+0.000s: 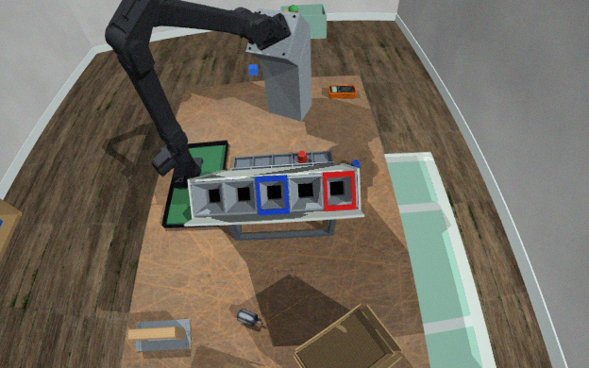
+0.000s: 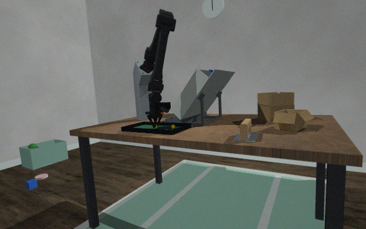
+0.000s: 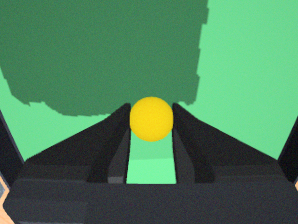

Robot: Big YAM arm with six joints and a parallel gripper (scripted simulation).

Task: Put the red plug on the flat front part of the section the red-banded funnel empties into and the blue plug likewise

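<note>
The green marble tray is 1 cm below my hand. Also, from my hand: small tool 55 cm ahead, 5 cm to the left; then cover 27 cm to the left, 22 cm ahead, 19 cm above; then red plug 41 cm to the left, 7 cm ahead.
</note>
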